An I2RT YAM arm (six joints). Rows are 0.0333 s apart.
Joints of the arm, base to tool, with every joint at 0 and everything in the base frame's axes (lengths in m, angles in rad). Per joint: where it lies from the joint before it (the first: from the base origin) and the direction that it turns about. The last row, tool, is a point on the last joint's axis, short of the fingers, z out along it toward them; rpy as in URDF.
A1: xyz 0 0 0.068 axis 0 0 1
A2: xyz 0.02 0.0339 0.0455 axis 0 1 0
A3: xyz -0.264 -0.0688 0 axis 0 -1 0
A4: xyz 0.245 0.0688 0.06 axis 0 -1 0
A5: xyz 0.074 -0.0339 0.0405 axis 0 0 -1
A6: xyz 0.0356 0 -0.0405 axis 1 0 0
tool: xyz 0 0 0 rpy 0 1.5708 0
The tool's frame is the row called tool.
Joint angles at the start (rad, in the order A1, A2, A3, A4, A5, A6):
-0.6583, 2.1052, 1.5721, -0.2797, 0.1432, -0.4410
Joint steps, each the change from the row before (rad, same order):
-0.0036, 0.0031, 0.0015, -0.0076, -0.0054, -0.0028
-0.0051, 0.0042, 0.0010, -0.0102, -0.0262, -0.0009
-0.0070, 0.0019, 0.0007, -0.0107, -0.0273, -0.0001
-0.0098, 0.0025, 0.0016, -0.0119, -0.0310, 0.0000
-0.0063, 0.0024, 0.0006, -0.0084, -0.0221, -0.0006
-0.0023, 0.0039, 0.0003, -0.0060, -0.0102, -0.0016
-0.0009, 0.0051, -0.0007, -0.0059, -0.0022, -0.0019
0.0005, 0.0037, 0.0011, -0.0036, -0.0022, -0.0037
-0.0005, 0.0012, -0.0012, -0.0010, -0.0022, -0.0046
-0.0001, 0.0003, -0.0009, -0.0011, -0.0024, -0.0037
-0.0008, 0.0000, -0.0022, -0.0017, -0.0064, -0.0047
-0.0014, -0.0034, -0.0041, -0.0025, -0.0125, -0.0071
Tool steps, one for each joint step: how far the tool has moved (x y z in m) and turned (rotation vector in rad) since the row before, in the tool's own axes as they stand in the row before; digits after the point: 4 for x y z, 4 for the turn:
0.0016, -0.0007, 0.0012, -0.0067, 0.0073, -0.0015
0.0022, -0.0003, 0.0017, -0.0265, 0.0026, 0.0012
0.0023, -0.0014, 0.0010, -0.0257, 0.0014, 0.0039
0.0028, -0.0025, 0.0011, -0.0279, 0.0014, 0.0065
0.0021, -0.0013, 0.0010, -0.0207, 0.0016, 0.0038
0.0016, 0.0000, 0.0015, -0.0120, 0.0049, -0.0001
0.0020, 0.0006, 0.0021, -0.0065, 0.0098, -0.0014
0.0007, 0.0007, 0.0013, -0.0050, 0.0045, -0.0042
0.0008, 0.0002, 0.0006, -0.0032, 0.0022, -0.0043
0.0004, 0.0002, 0.0002, -0.0031, 0.0010, -0.0037
0.0009, 0.0003, 0.0003, -0.0070, 0.0009, -0.0041
0.0008, 0.0002, -0.0007, -0.0118, -0.0024, -0.0060

